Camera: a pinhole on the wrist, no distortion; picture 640 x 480 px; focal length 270.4 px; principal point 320.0 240.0 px. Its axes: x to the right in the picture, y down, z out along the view. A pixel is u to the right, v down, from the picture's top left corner.
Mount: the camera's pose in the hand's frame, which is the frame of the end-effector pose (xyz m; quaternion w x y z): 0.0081 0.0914 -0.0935 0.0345 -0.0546 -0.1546 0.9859
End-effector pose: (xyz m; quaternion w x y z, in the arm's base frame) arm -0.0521 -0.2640 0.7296 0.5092 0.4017 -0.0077 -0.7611
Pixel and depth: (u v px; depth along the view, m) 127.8 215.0 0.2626
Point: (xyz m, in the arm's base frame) -0.1748 -0.4728 0.7615
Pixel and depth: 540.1 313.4 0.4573
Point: -0.2512 0.0239 1.1075
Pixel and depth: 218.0 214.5 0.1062
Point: -0.0160 -0.3290 0.7450
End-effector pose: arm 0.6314 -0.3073 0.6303 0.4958 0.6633 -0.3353 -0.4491
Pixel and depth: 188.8 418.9 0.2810
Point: 0.5496 -0.3911 0.4165
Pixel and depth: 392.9 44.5 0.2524
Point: 0.4207 -0.3608 0.8174
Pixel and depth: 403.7 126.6 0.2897
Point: 0.3966 -0.3211 0.7590
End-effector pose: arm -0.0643 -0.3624 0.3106 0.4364 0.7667 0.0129 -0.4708
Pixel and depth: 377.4 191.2 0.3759
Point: -0.3010 -0.5368 0.3768
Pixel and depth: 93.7 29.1 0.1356
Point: 0.0021 -0.5464 0.3091
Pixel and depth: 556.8 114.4 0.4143
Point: -0.4335 -0.5409 0.6588
